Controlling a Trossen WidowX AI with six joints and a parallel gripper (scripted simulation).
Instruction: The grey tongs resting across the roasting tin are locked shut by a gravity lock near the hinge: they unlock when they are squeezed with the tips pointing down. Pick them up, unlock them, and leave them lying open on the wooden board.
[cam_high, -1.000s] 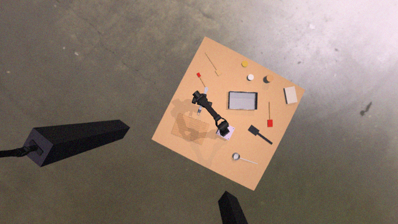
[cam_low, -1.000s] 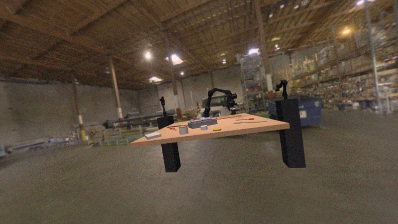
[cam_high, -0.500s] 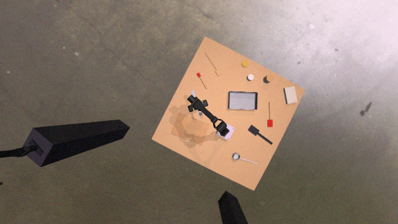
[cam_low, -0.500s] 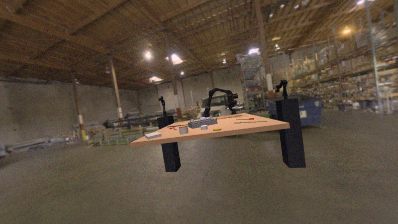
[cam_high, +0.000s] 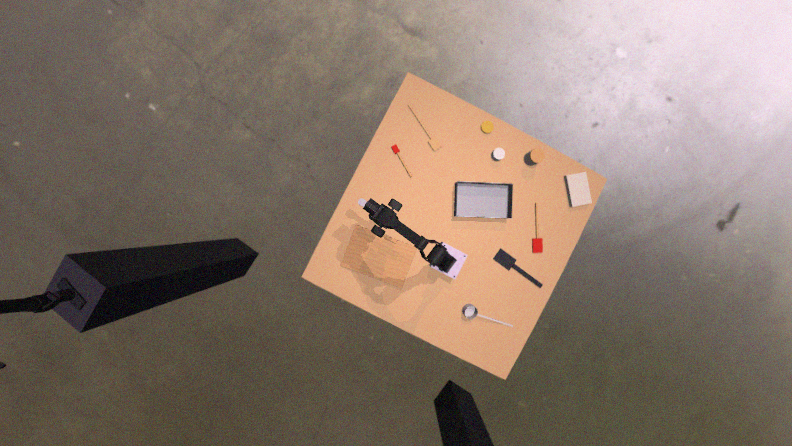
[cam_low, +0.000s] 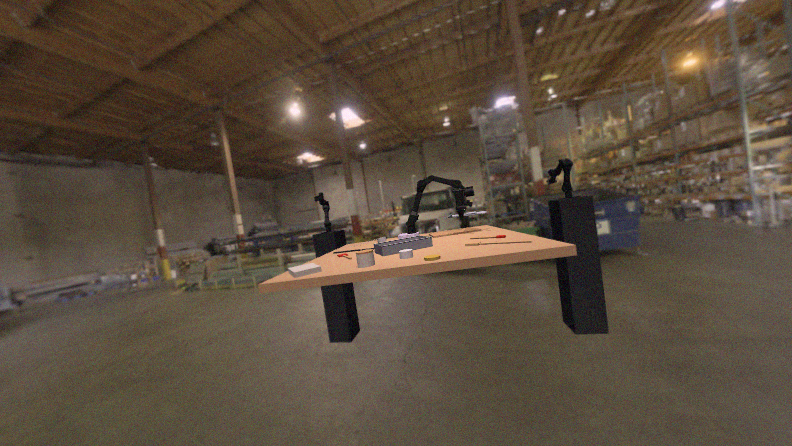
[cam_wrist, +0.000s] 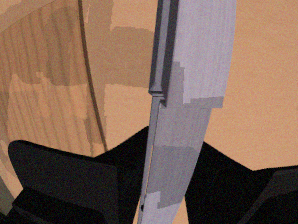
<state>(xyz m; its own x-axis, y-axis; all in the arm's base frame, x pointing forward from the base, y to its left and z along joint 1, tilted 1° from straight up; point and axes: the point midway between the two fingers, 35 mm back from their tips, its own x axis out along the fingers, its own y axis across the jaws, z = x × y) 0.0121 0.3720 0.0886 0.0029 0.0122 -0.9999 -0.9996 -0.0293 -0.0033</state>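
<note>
The wooden board is 200 mm behind my gripper tip, 80 mm to the right of it and 100 mm below it. Also, from my gripper tip: roasting tin 380 mm ahead, 370 mm to the right, 80 mm below; black spatula 180 mm ahead, 740 mm to the right, 100 mm below; red-headed tool 410 mm ahead, 730 mm to the right, 100 mm below.
</note>
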